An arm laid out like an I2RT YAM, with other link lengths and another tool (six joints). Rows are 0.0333 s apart.
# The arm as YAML. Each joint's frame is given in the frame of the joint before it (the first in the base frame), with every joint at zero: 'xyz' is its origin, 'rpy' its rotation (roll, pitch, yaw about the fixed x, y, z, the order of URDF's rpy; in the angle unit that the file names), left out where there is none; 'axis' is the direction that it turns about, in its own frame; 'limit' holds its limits. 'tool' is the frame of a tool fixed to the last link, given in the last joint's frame.
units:
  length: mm
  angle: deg
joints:
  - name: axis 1
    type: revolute
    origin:
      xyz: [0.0, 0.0, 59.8]
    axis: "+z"
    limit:
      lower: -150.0
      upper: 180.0
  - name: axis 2
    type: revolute
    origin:
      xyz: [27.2, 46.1, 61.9]
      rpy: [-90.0, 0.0, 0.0]
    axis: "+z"
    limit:
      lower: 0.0
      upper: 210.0
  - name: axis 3
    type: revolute
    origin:
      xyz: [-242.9, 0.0, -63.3]
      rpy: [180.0, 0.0, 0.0]
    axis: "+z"
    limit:
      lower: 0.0
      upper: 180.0
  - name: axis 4
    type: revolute
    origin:
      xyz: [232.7, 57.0, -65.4]
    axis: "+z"
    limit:
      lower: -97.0
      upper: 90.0
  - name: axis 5
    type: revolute
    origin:
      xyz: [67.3, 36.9, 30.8]
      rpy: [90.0, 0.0, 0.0]
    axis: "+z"
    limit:
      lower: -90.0
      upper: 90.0
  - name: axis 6
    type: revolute
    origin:
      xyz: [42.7, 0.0, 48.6]
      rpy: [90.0, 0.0, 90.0]
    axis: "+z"
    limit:
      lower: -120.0
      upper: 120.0
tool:
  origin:
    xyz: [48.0, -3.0, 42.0]
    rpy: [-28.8, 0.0, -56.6]
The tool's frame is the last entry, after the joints.
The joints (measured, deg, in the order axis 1, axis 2, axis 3, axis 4, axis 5, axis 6), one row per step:
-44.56 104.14 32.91 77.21 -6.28 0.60
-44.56 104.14 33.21 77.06 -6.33 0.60
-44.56 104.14 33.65 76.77 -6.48 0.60
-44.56 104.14 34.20 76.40 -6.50 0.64
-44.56 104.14 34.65 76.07 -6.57 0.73
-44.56 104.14 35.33 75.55 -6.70 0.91
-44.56 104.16 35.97 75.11 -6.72 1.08
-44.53 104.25 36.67 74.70 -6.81 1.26
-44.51 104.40 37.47 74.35 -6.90 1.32
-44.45 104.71 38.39 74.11 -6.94 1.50
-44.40 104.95 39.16 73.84 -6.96 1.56
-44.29 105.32 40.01 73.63 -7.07 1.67
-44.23 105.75 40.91 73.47 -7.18 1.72
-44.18 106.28 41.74 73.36 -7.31 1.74
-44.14 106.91 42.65 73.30 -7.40 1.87
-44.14 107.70 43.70 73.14 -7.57 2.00
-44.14 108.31 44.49 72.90 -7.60 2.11
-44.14 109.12 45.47 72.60 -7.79 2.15
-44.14 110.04 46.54 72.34 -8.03 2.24
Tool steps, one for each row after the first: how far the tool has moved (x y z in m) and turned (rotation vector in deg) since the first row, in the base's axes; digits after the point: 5 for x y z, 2 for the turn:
0.00082 -0.00070 0.00109 -0.11 -0.10 0.05
0.00214 -0.00167 0.00252 -0.23 -0.20 0.20
0.00352 -0.00298 0.00425 -0.32 -0.35 0.22
0.00473 -0.00403 0.00556 -0.34 -0.48 0.30
0.00659 -0.00559 0.00748 -0.32 -0.70 0.45
0.00818 -0.00711 0.00930 -0.32 -0.93 0.49
0.01019 -0.00862 0.01111 -0.33 -1.17 0.63
0.01239 -0.01040 0.01335 -0.50 -1.42 0.75
0.01507 -0.01238 0.01543 -0.62 -1.78 0.87
0.01728 -0.01402 0.01719 -0.76 -2.00 0.95
0.02018 -0.01556 0.01868 -0.87 -2.25 1.19
0.02297 -0.01746 0.02024 -1.06 -2.49 1.36
0.02564 -0.01928 0.02093 -1.18 -2.63 1.55
0.02845 -0.02142 0.02141 -1.24 -2.85 1.70
0.03160 -0.02411 0.02129 -1.23 -2.98 1.88
0.03384 -0.02622 0.02072 -1.10 -3.00 1.93
0.03689 -0.02876 0.01971 -0.99 -2.92 2.12
0.04027 -0.03151 0.01845 -0.86 -2.87 2.37

